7 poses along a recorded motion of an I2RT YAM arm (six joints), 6.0 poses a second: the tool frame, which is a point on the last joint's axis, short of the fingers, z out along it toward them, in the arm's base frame.
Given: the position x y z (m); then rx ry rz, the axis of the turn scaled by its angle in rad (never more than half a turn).
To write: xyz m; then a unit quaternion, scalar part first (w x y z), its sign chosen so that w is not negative. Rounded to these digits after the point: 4 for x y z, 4 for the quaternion.
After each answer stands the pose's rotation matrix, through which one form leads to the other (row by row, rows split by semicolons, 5 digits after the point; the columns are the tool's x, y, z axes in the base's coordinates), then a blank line. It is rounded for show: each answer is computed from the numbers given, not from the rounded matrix.
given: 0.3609, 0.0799, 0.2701, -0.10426, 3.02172, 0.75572
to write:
0.3609, 0.0799, 0.2701, 0.0125, -0.0335, 0.9695, 0.2425
-0.99745 -0.07094 0.00807; -0.05879 0.88018 0.47099; -0.04052 0.46931 -0.88210

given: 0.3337, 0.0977, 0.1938, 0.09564, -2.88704, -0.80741
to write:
0.3337, 0.0977, 0.1938, 0.0711, 0.0318, -0.9601, -0.2685
-0.98788 -0.02291 -0.15354; -0.09924 0.85378 0.51109; 0.11938 0.52014 -0.84570

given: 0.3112, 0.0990, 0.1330, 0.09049, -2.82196, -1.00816
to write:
0.3112, 0.0990, 0.1330, 0.0717, 0.0301, -0.9389, -0.3354
-0.98790 -0.00841 -0.15489; -0.10465 0.77319 0.62548; 0.11450 0.63412 -0.76471

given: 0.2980, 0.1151, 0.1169, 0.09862, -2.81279, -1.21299
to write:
0.2980, 0.1151, 0.1169, 0.0384, 0.0322, -0.9171, -0.3955
-0.99498 -0.02861 -0.09586; -0.08935 0.68510 0.72294; 0.04500 0.72788 -0.68422

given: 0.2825, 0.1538, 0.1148, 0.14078, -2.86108, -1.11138
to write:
0.2825, 0.1538, 0.1148, 0.0345, 0.0458, -0.9306, -0.3615
-0.99343 -0.06029 -0.09732; -0.11017 0.73445 0.66966; 0.03110 0.67598 -0.73626

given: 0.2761, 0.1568, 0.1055, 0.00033, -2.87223, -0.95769
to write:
0.2761, 0.1568, 0.1055, 0.0569, 0.0001, -0.9471, -0.3158
-0.99352 0.03575 -0.10789; -0.03616 0.80054 0.59818; 0.10776 0.59821 -0.79406

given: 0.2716, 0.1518, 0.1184, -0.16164, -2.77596, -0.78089
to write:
0.2716, 0.1518, 0.1184, 0.1263, -0.0555, -0.9534, -0.2682
-0.96191 0.17363 -0.21114; 0.03809 0.84997 0.52545; 0.27070 0.49740 -0.82421

